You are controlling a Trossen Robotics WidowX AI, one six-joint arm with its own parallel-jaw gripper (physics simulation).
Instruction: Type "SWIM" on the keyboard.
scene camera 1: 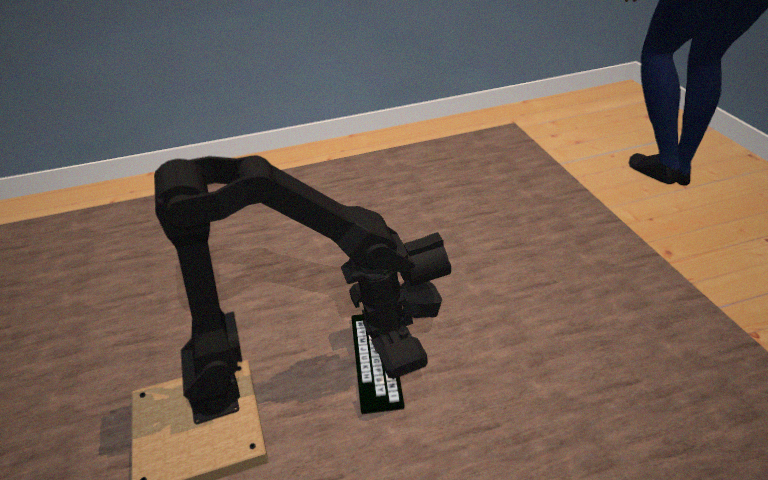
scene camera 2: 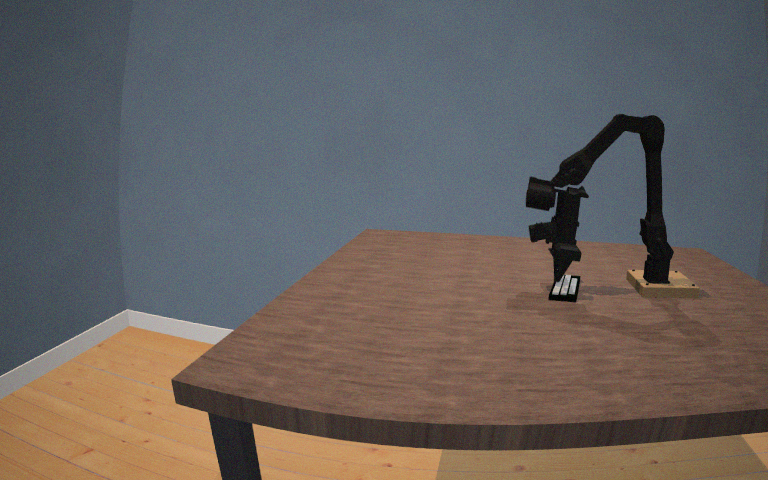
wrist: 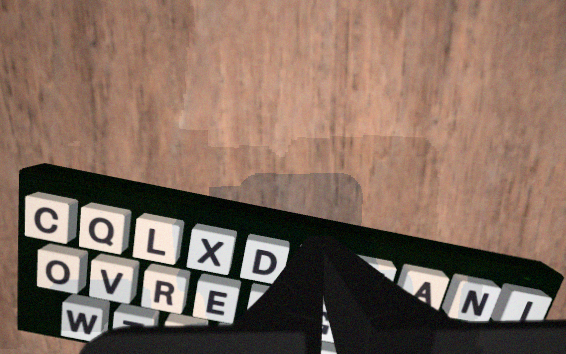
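Where they show: gripper, fingertip midpoint: [scene camera 2: 556,282] [wrist: 319,248]; arm's base, origin of the base link: [scene camera 1: 214,400] [scene camera 2: 656,280].
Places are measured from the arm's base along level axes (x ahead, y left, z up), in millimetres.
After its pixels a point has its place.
The dark green keyboard [scene camera 1: 370,401] @(x 220, y -77, z -15 mm) [scene camera 2: 574,288] @(x 244, y 57, z -9 mm) [wrist: 150,192] @(x 300, y 46, z -17 mm) lies on the table, with white letter keys in three rows. The black gripper [scene camera 2: 559,279] @(x 279, y -12, z -14 mm) [wrist: 322,242] @(x 279, y -12, z -14 mm) is shut and empty, pointing down over the top row. In the wrist view its tips cover the key right of the D key [wrist: 264,261] @(x 277, y 7, z -10 mm); that letter is hidden, and contact cannot be told. The W key [wrist: 82,322] @(x 254, y 74, z -10 mm) is at the lower left, and the I key [scene camera 1: 393,395] @(x 255, y -83, z -10 mm) [wrist: 525,306] @(x 257, y -84, z -10 mm) at the right end of the top row. The M key's letter is hidden in the wrist view. No S is readable.
The arm's wooden base plate [scene camera 1: 192,455] @(x -40, y -80, z 0 mm) [scene camera 2: 671,292] @(x -27, y 64, z -13 mm) stands on the brown table [scene camera 1: 538,367] @(x 494, y -105, z -26 mm) [scene camera 2: 396,350] @(x 586, y 399, z -26 mm), beside the keyboard. A person's legs [scene camera 1: 659,84] show beyond the table at the back right in scene camera 1.
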